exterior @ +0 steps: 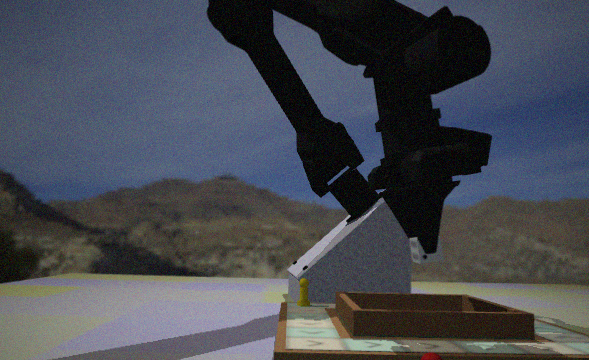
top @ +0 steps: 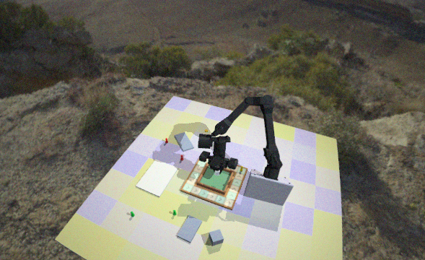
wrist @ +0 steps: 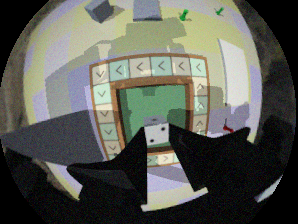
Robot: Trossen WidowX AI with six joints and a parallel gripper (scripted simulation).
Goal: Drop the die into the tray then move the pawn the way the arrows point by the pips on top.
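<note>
Right now my gripper tip is 120 mm past the yellow pawn, 100 mm to the left of it and 60 mm above it. Round my gripper tip: small orange piece 390 mm to the right, 140 mm ahead, 80 mm below; then white slab 320 mm ahead, 80 mm below, 50 mm to the left.
</note>
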